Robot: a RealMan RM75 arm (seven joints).
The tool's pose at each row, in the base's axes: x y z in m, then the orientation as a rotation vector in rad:
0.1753, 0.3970, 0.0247, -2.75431, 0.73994, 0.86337
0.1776, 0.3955, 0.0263, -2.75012, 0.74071, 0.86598
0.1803, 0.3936, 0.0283, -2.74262, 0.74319, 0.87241
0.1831, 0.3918, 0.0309, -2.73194, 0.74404, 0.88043
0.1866, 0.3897, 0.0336, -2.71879, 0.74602, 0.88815
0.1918, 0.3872, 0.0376, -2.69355, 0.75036, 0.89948
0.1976, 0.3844, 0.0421, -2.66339, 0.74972, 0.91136
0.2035, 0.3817, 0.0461, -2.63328, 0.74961, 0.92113
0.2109, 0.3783, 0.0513, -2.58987, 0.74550, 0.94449
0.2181, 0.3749, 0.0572, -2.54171, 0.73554, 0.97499
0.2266, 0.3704, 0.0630, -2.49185, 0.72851, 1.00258
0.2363, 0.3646, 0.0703, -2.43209, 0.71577, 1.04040
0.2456, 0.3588, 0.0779, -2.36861, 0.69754, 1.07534
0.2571, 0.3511, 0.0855, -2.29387, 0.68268, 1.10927
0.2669, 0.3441, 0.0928, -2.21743, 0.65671, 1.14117
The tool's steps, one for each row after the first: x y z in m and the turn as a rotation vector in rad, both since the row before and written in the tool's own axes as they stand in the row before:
0.0013, 0.0001, -0.0029, 0.00250, -0.00307, 0.00051
0.0015, 0.0003, -0.0035, 0.00369, -0.00633, 0.00192
0.0012, 0.0001, -0.0040, 0.00576, -0.00872, 0.00076
0.0017, 0.0000, -0.0046, 0.00794, -0.00947, 0.00130
0.0022, -0.0006, -0.0066, 0.01661, -0.01628, 0.00245
0.0024, -0.0008, -0.0074, 0.02047, -0.01943, -0.00121
0.0026, -0.0011, -0.0071, 0.02121, -0.01833, -0.00106
0.0029, -0.0015, -0.0091, 0.02614, -0.03233, -0.00238
0.0021, -0.0017, -0.0095, 0.02626, -0.03962, -0.00517
0.0030, -0.0018, -0.0107, 0.02841, -0.03872, -0.00353
0.0026, -0.0019, -0.0131, 0.03072, -0.05034, -0.00559
0.0015, -0.0021, -0.0131, 0.03364, -0.05229, -0.01002
0.0026, -0.0024, -0.0154, 0.04237, -0.05715, -0.00844
0.0009, -0.0024, -0.0138, 0.04215, -0.06048, -0.01631

